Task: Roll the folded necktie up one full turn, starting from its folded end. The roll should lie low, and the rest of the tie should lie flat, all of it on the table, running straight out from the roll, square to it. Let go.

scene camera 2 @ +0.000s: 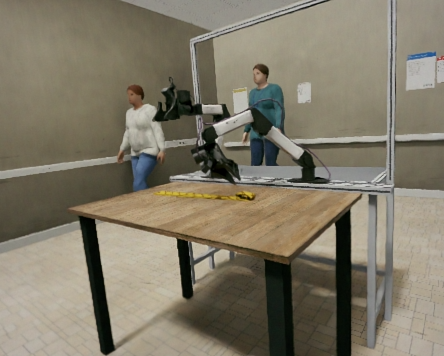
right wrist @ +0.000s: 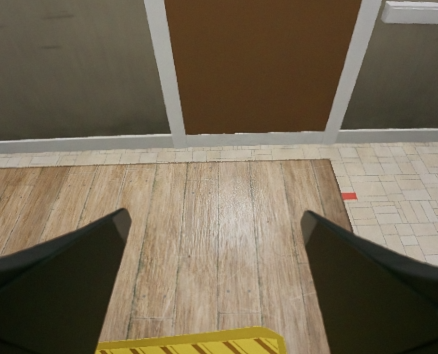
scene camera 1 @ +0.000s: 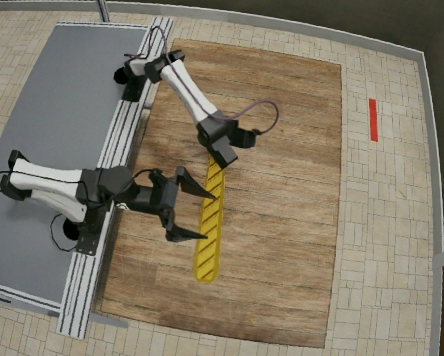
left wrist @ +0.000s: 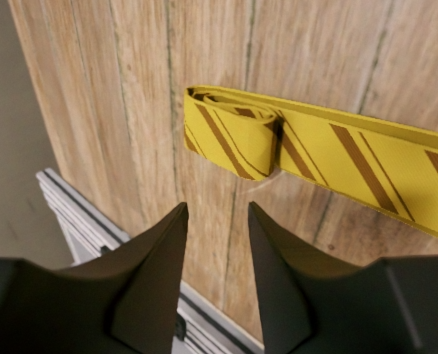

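The yellow necktie with brown stripes [scene camera 1: 207,255] [scene camera 2: 200,195] [left wrist: 345,160] [right wrist: 215,347] lies stretched along the table. Its roll [scene camera 2: 245,195] [left wrist: 225,137] is a low, flattened coil at one end, with layered edges showing in the left wrist view. The strip runs out from the roll to the right there. In scene camera 1 the arm hides the roll. My left gripper [scene camera 2: 236,181] [left wrist: 217,206] is open and empty, a little above the table, its fingertips apart from the roll. My right gripper [scene camera 1: 210,218] [scene camera 2: 158,119] [right wrist: 215,214] is open and empty, high above the strip.
The wooden table [scene camera 1: 285,225] [scene camera 2: 300,220] [left wrist: 145,60] [right wrist: 200,280] meets the metal rail [scene camera 1: 112,135] on the arms' side. The left arm reaches over the roll end. Two people stand behind in scene camera 2.
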